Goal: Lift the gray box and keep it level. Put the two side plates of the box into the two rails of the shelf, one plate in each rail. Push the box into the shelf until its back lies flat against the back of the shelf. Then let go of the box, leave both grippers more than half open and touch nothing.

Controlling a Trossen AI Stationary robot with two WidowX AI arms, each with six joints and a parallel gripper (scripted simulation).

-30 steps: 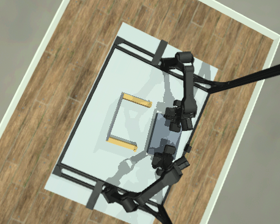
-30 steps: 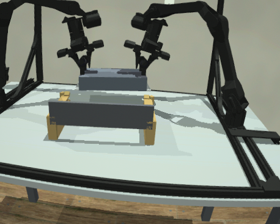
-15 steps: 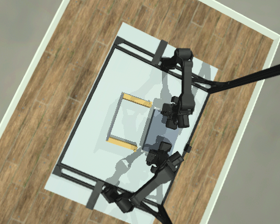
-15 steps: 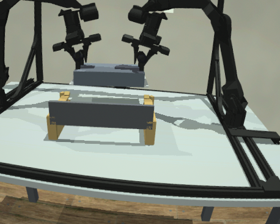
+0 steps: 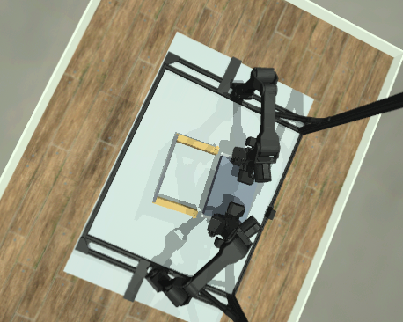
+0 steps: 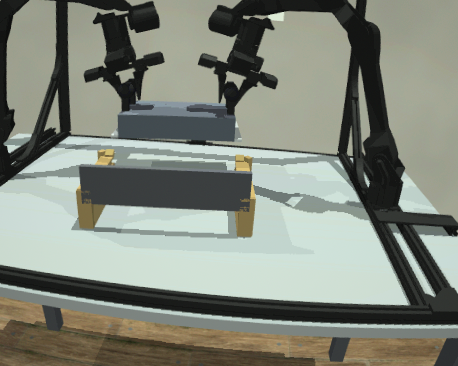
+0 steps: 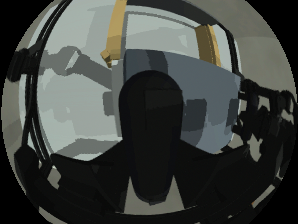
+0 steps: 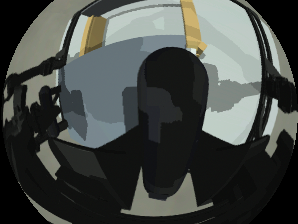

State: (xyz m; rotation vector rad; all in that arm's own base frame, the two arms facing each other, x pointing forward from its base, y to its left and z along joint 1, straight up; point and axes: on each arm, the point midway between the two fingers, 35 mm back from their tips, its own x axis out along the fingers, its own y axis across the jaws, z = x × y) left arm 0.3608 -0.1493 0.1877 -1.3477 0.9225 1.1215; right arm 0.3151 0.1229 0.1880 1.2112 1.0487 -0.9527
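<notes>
Now: left hand 2 cm short of the gray box, 12 cm to the left of it and 5 cm above it. Round my left hand: gray back plate 31 cm ahead, 9 cm to the right, 12 cm below.
Right now the gray box is 12 cm to the left of my right hand, 5 cm below it and 1 cm behind it. Round my right hand: gray back plate: 29 cm ahead, 15 cm to the left, 12 cm below.
</notes>
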